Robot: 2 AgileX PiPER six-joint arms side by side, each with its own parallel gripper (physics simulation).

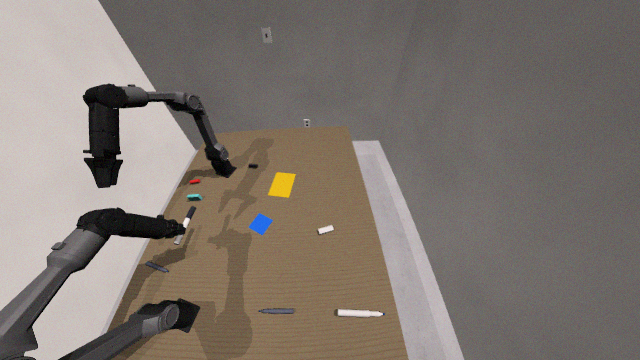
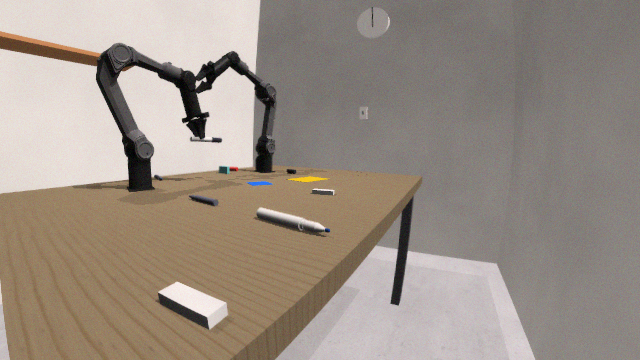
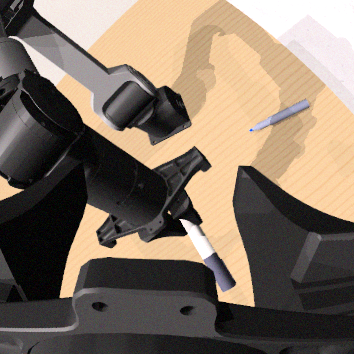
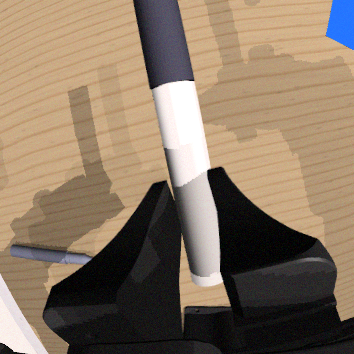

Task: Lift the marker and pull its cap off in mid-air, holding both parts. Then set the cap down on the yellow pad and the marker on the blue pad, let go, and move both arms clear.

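Observation:
The marker's white body (image 1: 186,221) (image 2: 204,139) (image 3: 201,242) (image 4: 182,120) is held level above the table, with its dark cap (image 1: 191,212) (image 2: 217,140) (image 3: 220,272) (image 4: 165,45) on its end. My right gripper (image 1: 183,229) (image 2: 201,137) (image 4: 192,193) is shut on the white body near the uncapped end. My left gripper (image 1: 104,186) (image 2: 199,84) is open and empty, higher up and apart from the marker. The blue pad (image 1: 261,224) (image 2: 259,183) (image 4: 345,22) and yellow pad (image 1: 282,185) (image 2: 308,179) lie flat on the table.
A teal block (image 1: 194,197), a red piece (image 1: 194,181) and a black piece (image 1: 253,166) lie near the left arm's base. A white block (image 1: 326,230), dark pens (image 1: 276,311) (image 1: 157,267) and a white pen (image 1: 360,313) also lie on the table. Another white block (image 2: 192,304) lies in front.

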